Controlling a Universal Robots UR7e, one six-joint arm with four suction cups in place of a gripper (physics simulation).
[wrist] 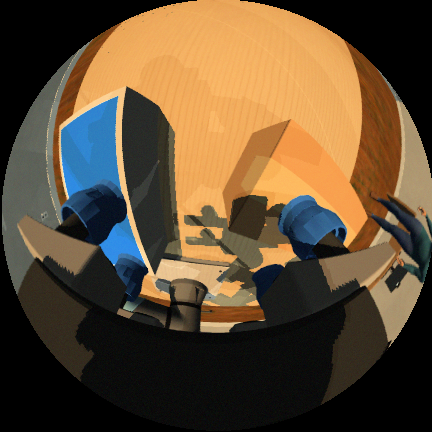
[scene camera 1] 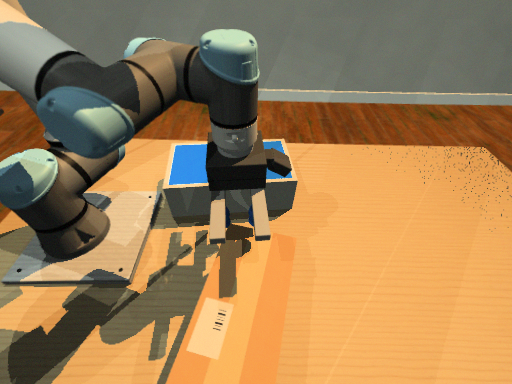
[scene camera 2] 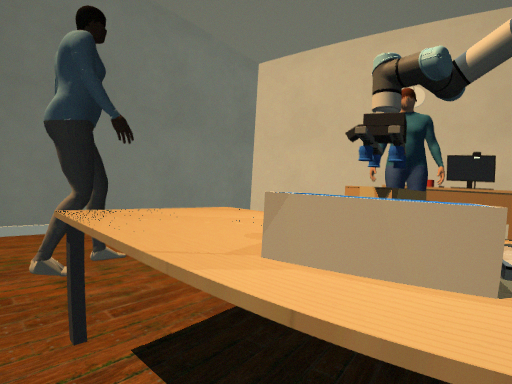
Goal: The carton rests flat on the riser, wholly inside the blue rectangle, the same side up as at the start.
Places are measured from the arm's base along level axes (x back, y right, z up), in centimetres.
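Pixels of known places: hand at its tool point: (wrist: pixel 199 249) (scene camera 1: pixel 238 194) (scene camera 2: pixel 383 164); arm's base at its link origin: (wrist: pixel 187 287) (scene camera 1: pixel 78 232).
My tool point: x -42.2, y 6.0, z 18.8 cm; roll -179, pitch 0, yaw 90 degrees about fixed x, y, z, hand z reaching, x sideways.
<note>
For each thing: its top centre in the pictures, then the offset to it from my tool point. Level surfaces: height alone.
- carton at its top centre: (scene camera 1: pixel 243 299) (wrist: pixel 327 222) (scene camera 2: pixel 389 188) dx -0.1, dy +19.6, dz -5.8 cm
- riser at its top centre: (scene camera 2: pixel 376 198) (wrist: pixel 90 204) (scene camera 1: pixel 230 160) dx +1.6, dy -21.7, dz -8.6 cm
- blue rectangle at its top centre: (scene camera 2: pixel 376 198) (wrist: pixel 90 204) (scene camera 1: pixel 230 160) dx +1.6, dy -21.7, dz -8.6 cm
- table at its surface level: dz -20.6 cm
The carton (scene camera 1: pixel 265 305) (wrist: pixel 300 155) is a long orange box with a lighter tape stripe and a white barcode label. It lies on the table in front of the riser, apart from it. The riser (scene camera 1: pixel 185 200) (scene camera 2: pixel 380 240) (wrist: pixel 142 165) is a grey block with a pale rim around the blue rectangle (scene camera 1: pixel 187 162) (wrist: pixel 95 140) on its top. My gripper (scene camera 1: pixel 239 215) (scene camera 2: pixel 381 155) (wrist: pixel 202 245) is open, its blue suction cups holding nothing. It hangs above the space between riser and carton and hides part of the riser in scene camera 1. The carton's near end is cut off there.
The arm's base plate (scene camera 1: pixel 117 250) is left of the riser and carton. The table (scene camera 1: pixel 400 250) (scene camera 2: pixel 215 270) (wrist: pixel 215 75) carries them. Two people, one in light blue (scene camera 2: pixel 75 75) and one in green (scene camera 2: pixel 417 135), stand beyond the table. A monitor (scene camera 2: pixel 471 168) stands on a desk behind.
</note>
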